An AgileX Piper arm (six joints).
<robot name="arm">
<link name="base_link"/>
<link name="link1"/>
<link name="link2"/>
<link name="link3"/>
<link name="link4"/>
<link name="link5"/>
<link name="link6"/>
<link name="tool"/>
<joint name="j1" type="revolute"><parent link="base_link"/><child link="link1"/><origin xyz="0 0 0.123"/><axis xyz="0 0 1"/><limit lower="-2.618" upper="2.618"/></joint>
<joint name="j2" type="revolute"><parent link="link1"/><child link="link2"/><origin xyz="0 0 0"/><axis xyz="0 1 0"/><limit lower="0" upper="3.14"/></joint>
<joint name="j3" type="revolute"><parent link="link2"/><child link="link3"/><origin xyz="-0.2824 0 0.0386"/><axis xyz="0 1 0"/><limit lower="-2.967" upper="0"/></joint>
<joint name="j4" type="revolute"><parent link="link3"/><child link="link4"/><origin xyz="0.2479 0 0.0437"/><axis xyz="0.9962 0 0.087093"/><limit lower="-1.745" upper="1.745"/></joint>
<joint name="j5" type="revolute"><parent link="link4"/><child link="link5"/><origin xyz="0 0 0"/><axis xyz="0 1 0"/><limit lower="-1.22" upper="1.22"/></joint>
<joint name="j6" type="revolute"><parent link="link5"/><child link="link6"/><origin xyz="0.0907 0 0.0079"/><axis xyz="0.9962 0 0.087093"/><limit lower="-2.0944" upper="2.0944"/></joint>
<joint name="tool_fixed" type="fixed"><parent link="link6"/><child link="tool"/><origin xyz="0 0 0" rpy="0 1.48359 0"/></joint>
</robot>
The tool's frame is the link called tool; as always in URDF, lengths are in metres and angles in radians.
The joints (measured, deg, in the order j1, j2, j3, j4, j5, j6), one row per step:
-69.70, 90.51, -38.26, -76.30, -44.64, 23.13
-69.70, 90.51, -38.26, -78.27, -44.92, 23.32
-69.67, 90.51, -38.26, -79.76, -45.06, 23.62
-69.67, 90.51, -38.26, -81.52, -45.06, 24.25
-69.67, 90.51, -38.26, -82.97, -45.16, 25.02
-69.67, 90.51, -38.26, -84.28, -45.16, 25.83
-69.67, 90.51, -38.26, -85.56, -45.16, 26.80
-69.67, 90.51, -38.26, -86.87, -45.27, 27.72
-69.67, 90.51, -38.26, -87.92, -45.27, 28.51
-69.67, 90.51, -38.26, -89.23, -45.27, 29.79
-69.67, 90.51, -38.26, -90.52, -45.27, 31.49
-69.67, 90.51, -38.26, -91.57, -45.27, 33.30
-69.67, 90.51, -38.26, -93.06, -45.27, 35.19
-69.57, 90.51, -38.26, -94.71, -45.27, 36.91
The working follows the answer.
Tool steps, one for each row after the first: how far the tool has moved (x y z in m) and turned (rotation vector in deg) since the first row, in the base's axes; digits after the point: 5 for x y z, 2 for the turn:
0.00014, 0.00191, -0.00118, -0.29, 0.98, 1.55
0.00026, 0.00336, -0.00216, -0.38, 1.74, 2.64
0.00007, 0.00482, -0.00349, -0.25, 2.67, 3.66
-0.00006, 0.00611, -0.00449, 0.08, 3.30, 4.46
-0.00028, 0.00718, -0.00549, 0.46, 3.91, 5.05
-0.00053, 0.00821, -0.00646, 0.99, 4.46, 5.55
-0.00072, 0.00938, -0.00736, 1.48, 4.98, 6.15
-0.00097, 0.01021, -0.00817, 1.90, 5.46, 6.54
-0.00132, 0.01124, -0.00917, 2.68, 5.98, 6.89
-0.00169, 0.01224, -0.01016, 3.82, 6.39, 7.00
-0.00201, 0.01305, -0.01096, 5.10, 6.63, 6.88
-0.00250, 0.01418, -0.01210, 6.33, 7.17, 7.01
-0.00269, 0.01569, -0.01336, 7.37, 7.89, 7.40

Tool pose at each row, in the base's axes (x y z in m, rotation vector in deg; rounded; the steps above come from the unrounded poses):
0.15630, -0.24344, 0.19848, -1.93, 116.16, -28.42
0.15644, -0.24153, 0.19730, -3.93, 116.87, -27.80
0.15656, -0.24007, 0.19632, -5.29, 117.45, -27.25
0.15636, -0.23862, 0.19499, -6.49, 118.26, -26.53
0.15624, -0.23733, 0.19399, -7.27, 118.84, -25.73
0.15602, -0.23626, 0.19299, -7.80, 119.44, -24.99
0.15577, -0.23523, 0.19202, -8.13, 120.03, -24.17
0.15557, -0.23406, 0.19111, -8.59, 120.55, -23.30
0.15532, -0.23323, 0.19031, -8.86, 121.05, -22.64
0.15498, -0.23220, 0.18931, -8.88, 121.68, -21.64
0.15461, -0.23119, 0.18832, -8.41, 122.31, -20.41
0.15429, -0.23038, 0.18752, -7.57, 122.83, -19.17
0.15380, -0.22925, 0.18638, -7.08, 123.59, -17.82
0.15360, -0.22775, 0.18511, -7.03, 124.43, -16.50

